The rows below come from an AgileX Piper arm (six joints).
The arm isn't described. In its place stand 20 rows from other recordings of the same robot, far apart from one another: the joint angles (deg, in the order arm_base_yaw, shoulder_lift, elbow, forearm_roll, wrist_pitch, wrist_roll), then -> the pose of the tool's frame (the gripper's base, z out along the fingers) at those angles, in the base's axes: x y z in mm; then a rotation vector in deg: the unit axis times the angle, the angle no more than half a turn.
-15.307, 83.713, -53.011, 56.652, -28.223, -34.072 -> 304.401, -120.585, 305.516, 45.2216, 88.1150, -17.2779
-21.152, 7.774, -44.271, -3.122, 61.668, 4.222 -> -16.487, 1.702, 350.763, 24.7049, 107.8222, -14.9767
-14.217, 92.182, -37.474, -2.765, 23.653, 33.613 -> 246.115, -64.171, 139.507, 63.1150, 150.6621, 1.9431
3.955, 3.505, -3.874, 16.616, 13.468, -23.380 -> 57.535, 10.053, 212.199, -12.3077, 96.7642, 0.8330
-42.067, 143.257, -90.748, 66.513, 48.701, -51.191 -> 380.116, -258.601, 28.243, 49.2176, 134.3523, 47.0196
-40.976, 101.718, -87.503, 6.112, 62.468, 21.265 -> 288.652, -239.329, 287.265, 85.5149, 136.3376, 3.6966
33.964, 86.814, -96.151, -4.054, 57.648, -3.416 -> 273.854, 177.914, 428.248, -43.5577, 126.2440, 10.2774
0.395, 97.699, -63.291, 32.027, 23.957, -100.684 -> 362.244, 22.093, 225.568, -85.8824, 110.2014, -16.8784
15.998, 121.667, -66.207, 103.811, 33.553, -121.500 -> 385.690, 161.390, 112.850, -50.1889, 118.1916, 37.5281
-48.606, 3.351, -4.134, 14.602, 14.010, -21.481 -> 42.247, -39.531, 212.861, 32.9131, 94.8933, -38.3479
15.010, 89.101, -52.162, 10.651, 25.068, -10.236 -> 296.121, 86.779, 216.200, -21.6422, 145.4609, 11.2608
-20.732, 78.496, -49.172, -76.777, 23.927, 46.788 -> 259.790, -136.749, 282.206, 5.9749, 125.4594, -53.3948
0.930, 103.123, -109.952, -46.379, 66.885, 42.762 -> 390.379, -54.259, 412.970, 40.0899, 120.6083, -37.8014
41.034, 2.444, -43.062, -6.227, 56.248, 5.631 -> -18.521, -26.999, 351.720, -30.2399, 97.1904, 26.8782
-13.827, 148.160, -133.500, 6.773, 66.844, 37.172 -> 519.419, -117.679, 130.843, 74.6876, 150.0368, 13.3909
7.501, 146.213, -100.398, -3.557, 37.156, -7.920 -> 475.688, 59.194, 11.759, -26.3166, 165.8751, -3.6512
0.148, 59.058, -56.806, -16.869, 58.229, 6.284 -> 188.789, -21.962, 347.377, 2.1059, 143.6964, -19.0494
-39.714, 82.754, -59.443, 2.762, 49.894, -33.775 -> 218.648, -177.256, 265.673, 10.2249, 160.0268, -15.7114
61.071, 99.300, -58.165, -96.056, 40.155, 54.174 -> 224.748, 286.007, 229.309, -75.5886, 87.5365, -30.9855
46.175, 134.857, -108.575, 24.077, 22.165, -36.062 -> 360.593, 395.921, 165.606, -70.5822, 113.5417, 26.7441
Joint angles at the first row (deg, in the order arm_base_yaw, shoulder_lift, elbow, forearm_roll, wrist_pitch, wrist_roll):
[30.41, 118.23, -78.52, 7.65, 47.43, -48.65]
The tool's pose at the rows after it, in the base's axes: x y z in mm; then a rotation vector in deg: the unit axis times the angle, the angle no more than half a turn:
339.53, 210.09, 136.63, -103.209, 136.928, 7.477
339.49, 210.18, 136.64, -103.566, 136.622, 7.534
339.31, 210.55, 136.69, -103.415, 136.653, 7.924
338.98, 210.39, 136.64, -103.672, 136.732, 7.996
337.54, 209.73, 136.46, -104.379, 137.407, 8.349
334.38, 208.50, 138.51, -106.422, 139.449, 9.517
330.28, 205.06, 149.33, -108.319, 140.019, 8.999
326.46, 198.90, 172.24, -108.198, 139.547, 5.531
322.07, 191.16, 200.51, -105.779, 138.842, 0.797
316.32, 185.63, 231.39, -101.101, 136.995, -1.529
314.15, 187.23, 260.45, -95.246, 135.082, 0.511
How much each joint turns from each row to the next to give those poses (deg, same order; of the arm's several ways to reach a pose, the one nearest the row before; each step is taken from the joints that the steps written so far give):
[0.00, 0.37, 0.00, 0.37, 0.00, 0.00]
[0.00, 0.00, 0.00, 0.08, 0.00, -0.37]
[0.00, 0.00, 0.00, 0.36, 0.00, -0.13]
[0.00, 0.00, 0.00, 0.00, 0.23, -0.09]
[0.00, 0.00, 0.00, 0.00, 1.00, -0.04]
[0.00, 0.00, -0.63, 0.00, 3.63, 0.00]
[-0.01, -1.57, -0.12, -1.02, 3.18, 0.11]
[0.00, -3.47, 0.00, -2.74, 2.47, 1.60]
[0.01, -4.34, 0.00, -3.34, 1.76, 2.74]
[0.00, -4.68, -0.16, -1.36, 0.40, 2.38]
[0.00, -2.91, -2.28, 1.79, 0.35, 1.80]

